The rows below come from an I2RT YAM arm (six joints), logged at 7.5 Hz.
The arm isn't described. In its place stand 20 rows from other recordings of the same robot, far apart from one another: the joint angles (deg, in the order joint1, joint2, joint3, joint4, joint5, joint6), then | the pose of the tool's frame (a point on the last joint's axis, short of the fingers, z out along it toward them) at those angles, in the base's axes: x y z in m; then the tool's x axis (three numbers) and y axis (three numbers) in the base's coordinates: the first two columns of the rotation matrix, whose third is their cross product.
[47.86, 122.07, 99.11, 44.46, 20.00, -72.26] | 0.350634 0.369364 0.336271 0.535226 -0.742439 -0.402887 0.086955 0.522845 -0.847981
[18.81, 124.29, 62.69, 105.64, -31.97, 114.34] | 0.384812 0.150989 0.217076 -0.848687 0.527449 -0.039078 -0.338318 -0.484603 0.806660
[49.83, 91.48, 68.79, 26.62, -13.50, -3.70] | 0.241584 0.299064 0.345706 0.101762 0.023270 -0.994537 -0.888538 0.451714 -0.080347
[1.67, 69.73, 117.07, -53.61, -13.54, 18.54] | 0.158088 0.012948 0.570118 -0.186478 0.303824 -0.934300 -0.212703 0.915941 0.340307
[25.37, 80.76, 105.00, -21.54, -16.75, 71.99] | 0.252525 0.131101 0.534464 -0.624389 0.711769 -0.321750 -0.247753 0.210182 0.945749
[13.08, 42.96, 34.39, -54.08, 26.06, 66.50] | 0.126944 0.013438 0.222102 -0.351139 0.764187 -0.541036 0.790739 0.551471 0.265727
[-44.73, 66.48, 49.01, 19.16, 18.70, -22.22] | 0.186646 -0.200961 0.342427 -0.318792 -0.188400 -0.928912 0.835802 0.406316 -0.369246
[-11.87, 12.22, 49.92, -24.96, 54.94, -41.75] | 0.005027 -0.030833 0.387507 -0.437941 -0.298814 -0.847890 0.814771 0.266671 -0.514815
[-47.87, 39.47, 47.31, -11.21, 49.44, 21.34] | 0.079026 -0.127686 0.368467 0.323894 -0.005341 -0.946078 0.937396 -0.133471 0.321675
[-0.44, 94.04, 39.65, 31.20, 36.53, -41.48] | 0.324177 -0.023681 0.172193 -0.661494 -0.527171 -0.533402 0.153712 0.600843 -0.784449
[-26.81, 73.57, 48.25, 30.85, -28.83, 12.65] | 0.272951 -0.118703 0.326314 0.076640 0.176227 -0.981361 -0.051274 0.983651 0.172634
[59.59, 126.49, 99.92, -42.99, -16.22, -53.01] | 0.224642 0.402387 0.168453 0.415492 -0.807250 -0.419183 -0.906809 -0.403664 -0.121459
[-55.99, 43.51, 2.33, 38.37, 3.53, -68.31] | 0.088704 -0.135378 0.173735 -0.810884 -0.456362 -0.366335 0.293015 0.225251 -0.929195
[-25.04, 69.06, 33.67, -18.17, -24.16, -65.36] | 0.208548 -0.081343 0.181429 -0.454687 -0.702949 -0.546921 -0.593328 0.697035 -0.402621
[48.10, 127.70, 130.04, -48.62, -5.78, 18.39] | 0.330854 0.374112 0.313257 -0.706300 -0.317187 -0.632877 -0.594548 0.751053 0.287110
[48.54, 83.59, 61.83, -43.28, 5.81, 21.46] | 0.192381 0.212311 0.241552 -0.821065 -0.379625 -0.426307 -0.447952 0.891393 0.068971
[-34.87, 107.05, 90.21, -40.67, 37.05, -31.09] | 0.319440 -0.248739 0.265966 -0.965370 0.170378 -0.197563 0.260782 0.651317 -0.712586
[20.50, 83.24, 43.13, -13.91, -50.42, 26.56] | 0.244940 0.120873 0.185474 -0.967401 -0.057541 -0.246625 -0.240044 0.518696 0.820569
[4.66, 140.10, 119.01, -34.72, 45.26, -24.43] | 0.528682 0.017724 0.168727 -0.891514 -0.364751 -0.268627 -0.030829 0.640482 -0.767354
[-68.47, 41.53, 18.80, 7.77, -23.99, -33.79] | 0.077480 -0.156953 0.221713 -0.471219 -0.190112 -0.861284 0.533821 0.715869 -0.450074
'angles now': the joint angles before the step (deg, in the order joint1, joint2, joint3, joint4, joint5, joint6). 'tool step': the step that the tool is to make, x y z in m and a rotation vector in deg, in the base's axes. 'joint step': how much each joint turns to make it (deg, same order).
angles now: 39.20 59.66 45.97 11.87 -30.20 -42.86
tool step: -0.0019 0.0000 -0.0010 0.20 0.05 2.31
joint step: -0.01 -0.18 -0.38 0.36 -2.32 0.14
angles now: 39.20 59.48 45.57 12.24 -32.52 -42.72
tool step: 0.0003 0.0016 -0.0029 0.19 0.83 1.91
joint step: 0.01 0.49 -0.38 0.76 -1.92 0.74
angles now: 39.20 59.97 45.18 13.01 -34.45 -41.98
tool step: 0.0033 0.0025 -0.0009 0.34 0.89 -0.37
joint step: 0.01 1.02 0.25 0.87 0.35 1.01
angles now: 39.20 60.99 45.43 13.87 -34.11 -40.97
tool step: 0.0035 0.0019 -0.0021 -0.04 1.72 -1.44
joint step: 0.00 0.88 0.23 0.03 1.40 1.32
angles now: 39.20 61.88 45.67 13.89 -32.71 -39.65
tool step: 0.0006 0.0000 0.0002 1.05 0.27 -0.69
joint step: -0.01 0.07 -0.37 1.53 0.65 1.19
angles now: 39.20 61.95 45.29 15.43 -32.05 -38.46
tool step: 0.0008 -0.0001 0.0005 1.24 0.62 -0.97
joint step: -0.02 0.08 -0.32 1.54 0.93 1.60
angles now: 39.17 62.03 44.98 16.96 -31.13 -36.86
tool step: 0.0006 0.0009 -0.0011 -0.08 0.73 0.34
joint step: 0.04 0.30 0.06 -0.13 -0.31 0.47
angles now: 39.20 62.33 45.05 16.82 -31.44 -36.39
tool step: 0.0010 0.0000 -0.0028 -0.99 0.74 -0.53
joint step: -0.09 0.17 0.02 -1.23 0.45 -0.34
